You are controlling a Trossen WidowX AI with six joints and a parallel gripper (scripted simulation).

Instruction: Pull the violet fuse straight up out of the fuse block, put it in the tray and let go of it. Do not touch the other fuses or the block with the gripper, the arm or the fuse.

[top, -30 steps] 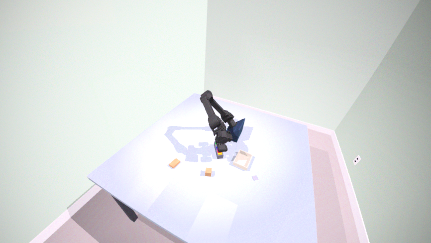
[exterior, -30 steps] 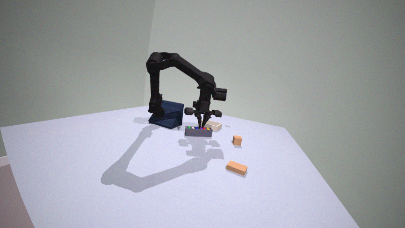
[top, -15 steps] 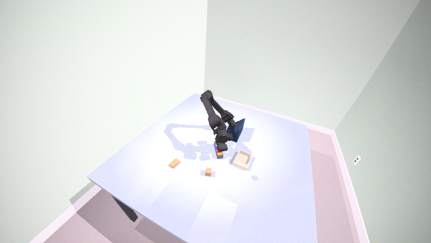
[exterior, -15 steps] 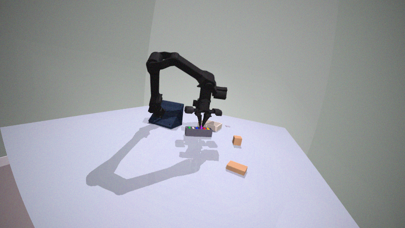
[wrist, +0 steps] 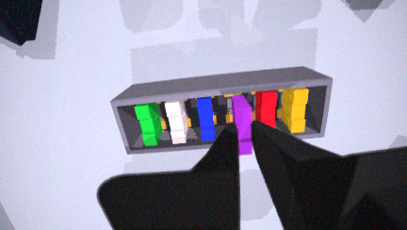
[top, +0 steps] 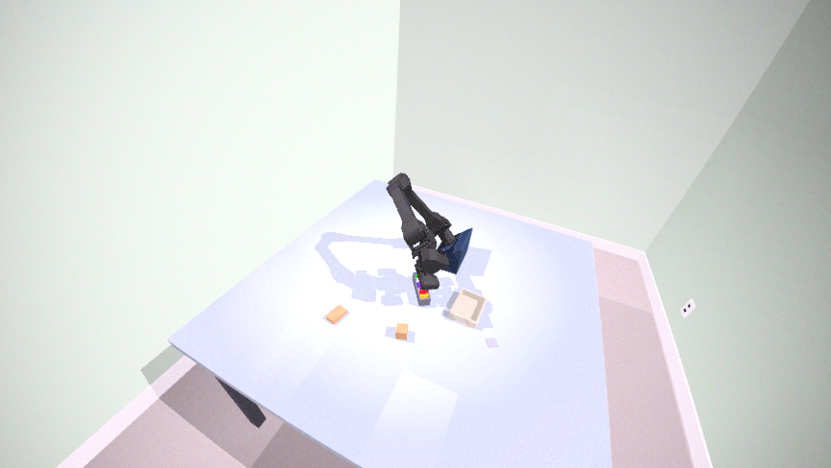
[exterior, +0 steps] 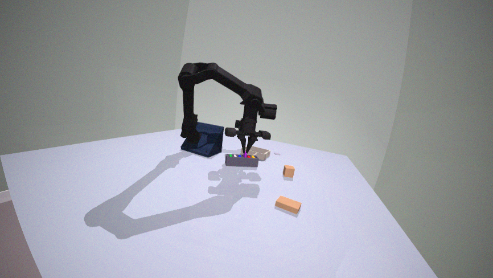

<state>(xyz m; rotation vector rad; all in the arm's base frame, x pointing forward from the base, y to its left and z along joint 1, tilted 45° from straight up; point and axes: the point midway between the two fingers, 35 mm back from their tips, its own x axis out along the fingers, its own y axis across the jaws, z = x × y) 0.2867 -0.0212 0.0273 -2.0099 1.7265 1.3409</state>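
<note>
My gripper tip is 1 cm short of the cream tray, 18 cm to the right of it and 5 cm above it. Round my gripper tip: small pale chip 11 cm ahead, 29 cm to the left, 5 cm below; then small cube 19 cm ahead, 4 cm below; then violet fuse 1 cm below.
</note>
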